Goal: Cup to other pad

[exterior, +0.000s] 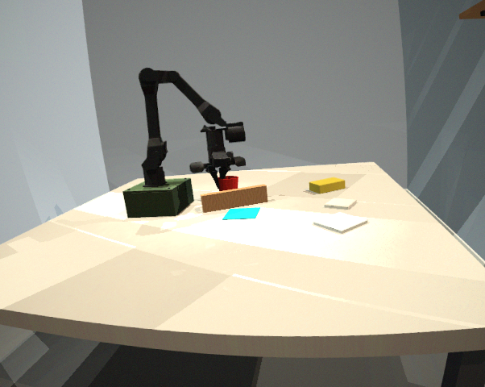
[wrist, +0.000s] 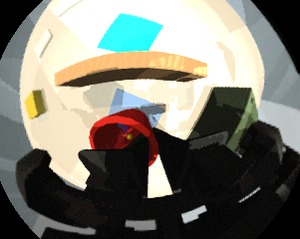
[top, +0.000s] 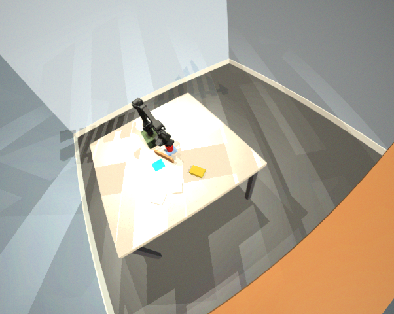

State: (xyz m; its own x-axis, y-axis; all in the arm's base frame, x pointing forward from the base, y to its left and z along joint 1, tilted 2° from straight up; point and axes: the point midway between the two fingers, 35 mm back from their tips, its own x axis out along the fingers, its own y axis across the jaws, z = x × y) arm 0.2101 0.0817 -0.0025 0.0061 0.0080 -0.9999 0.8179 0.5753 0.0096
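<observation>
The cyan pad is 140 mm to the right of my gripper tip, 110 mm ahead of it and 60 mm below it. The rest, counted from my gripper tip: red cup 30 mm ahead, 20 mm to the left; then wooden wall 70 mm ahead, 60 mm to the right, 30 mm below; then pale blue pad 60 mm below, 30 mm ahead, 20 mm to the left.
</observation>
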